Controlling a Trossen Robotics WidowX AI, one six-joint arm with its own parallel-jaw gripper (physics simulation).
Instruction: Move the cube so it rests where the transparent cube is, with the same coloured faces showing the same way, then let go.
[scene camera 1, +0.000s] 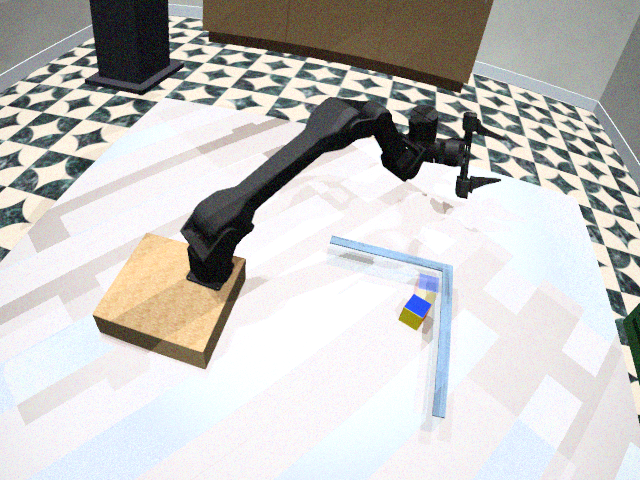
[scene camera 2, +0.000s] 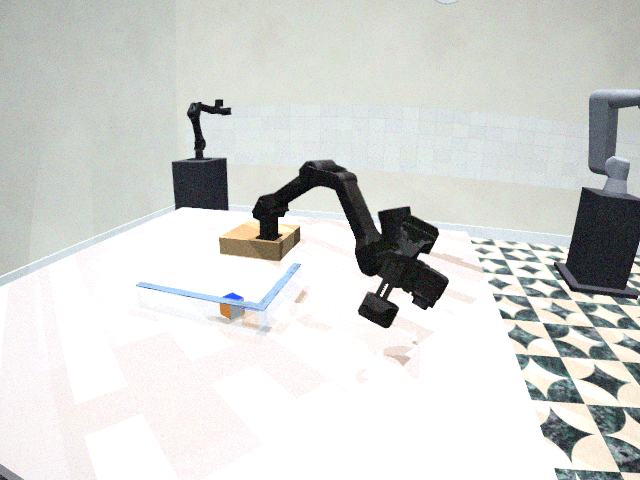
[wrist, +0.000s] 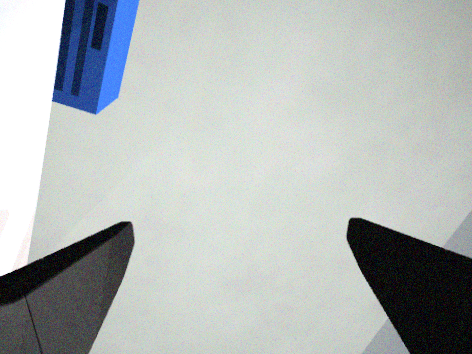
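Seen in the pictures: gripper, between the fingertips: (scene camera 1: 504, 159) (scene camera 2: 393, 285) (wrist: 242, 229); arm's base, origin of its link: (scene camera 1: 210, 272) (scene camera 2: 269, 236).
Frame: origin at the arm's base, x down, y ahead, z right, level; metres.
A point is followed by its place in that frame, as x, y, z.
Observation:
The solid cube (scene camera 1: 415, 311) (scene camera 2: 225, 310) sits on the table inside the corner of an L-shaped low wall, blue face up. Its yellow side shows in scene camera 1, an orange and a greyish side in scene camera 2. The transparent cube (scene camera 1: 428, 282) @[0.017, 0.367, -0.151], with a pale blue top and a pale yellow side, is just behind it, closer to the corner, and is turned differently. It is hard to make out in scene camera 2. My gripper (scene camera 1: 501, 159) @[-0.127, 0.468, -0.437] (scene camera 2: 398, 273) @[-0.127, 0.468, -0.437] (wrist: 242, 229) @[-0.127, 0.468, -0.437] is open and empty, raised and well away from both cubes. Neither cube shows in the wrist view.
The clear wall with a blue top edge (scene camera 1: 445, 335) @[-0.003, 0.410, -0.025] (scene camera 2: 180, 293) @[-0.003, 0.418, -0.001] has two arms, beside and behind the cubes. The arm stands on a wooden block (scene camera 1: 155, 289) @[0.002, -0.069, 0.073] (scene camera 2: 253, 245) @[0.015, 0.050, 0.028]. A blue box-like object (wrist: 90, 60) shows at the wrist view's upper left. Dark pedestals (scene camera 1: 129, 41) (scene camera 2: 200, 183) stand beyond the table.

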